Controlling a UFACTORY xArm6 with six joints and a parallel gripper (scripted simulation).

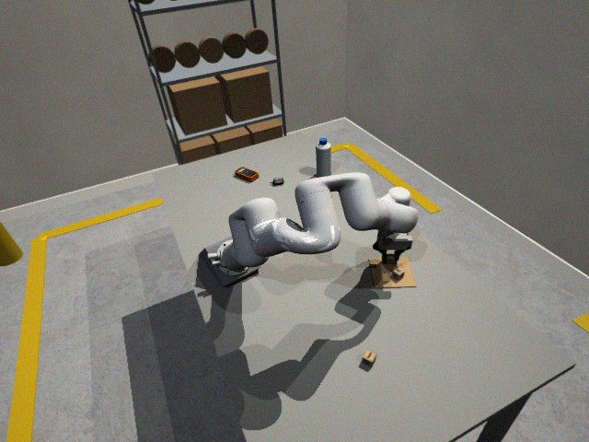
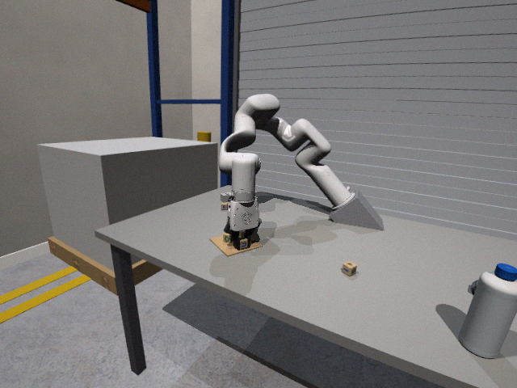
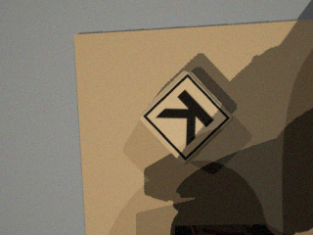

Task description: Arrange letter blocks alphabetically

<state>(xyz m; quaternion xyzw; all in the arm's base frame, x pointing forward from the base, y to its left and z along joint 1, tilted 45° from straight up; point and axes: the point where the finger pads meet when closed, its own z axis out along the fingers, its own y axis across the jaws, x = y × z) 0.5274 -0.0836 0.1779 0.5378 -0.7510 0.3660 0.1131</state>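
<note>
The mat lies 40 mm to the right of my hand, 30 mm below it and 20 mm behind it. Round my hand: orange meter (810 mm to the left, 320 mm behind, 10 mm below); white bottle (660 mm to the left, 60 mm above, 30 mm ahead); dark object (680 mm to the left, 210 mm behind, 20 mm below).
</note>
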